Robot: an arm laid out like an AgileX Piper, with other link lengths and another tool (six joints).
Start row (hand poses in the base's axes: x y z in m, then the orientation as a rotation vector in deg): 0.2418 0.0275 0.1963 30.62 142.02 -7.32
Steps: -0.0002 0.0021 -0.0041 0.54 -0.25 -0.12; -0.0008 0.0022 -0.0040 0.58 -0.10 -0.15; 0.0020 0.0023 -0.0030 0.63 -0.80 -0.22; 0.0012 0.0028 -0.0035 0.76 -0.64 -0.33; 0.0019 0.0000 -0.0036 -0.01 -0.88 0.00; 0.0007 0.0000 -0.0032 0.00 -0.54 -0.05; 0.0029 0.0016 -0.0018 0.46 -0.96 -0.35
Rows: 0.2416 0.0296 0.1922 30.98 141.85 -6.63; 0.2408 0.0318 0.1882 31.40 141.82 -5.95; 0.2428 0.0341 0.1852 31.88 141.10 -5.02; 0.2440 0.0369 0.1817 32.56 140.52 -4.03; 0.2459 0.0369 0.1781 32.47 139.67 -3.78; 0.2466 0.0369 0.1749 32.48 139.13 -3.64; 0.2495 0.0385 0.1731 33.02 138.18 -2.95
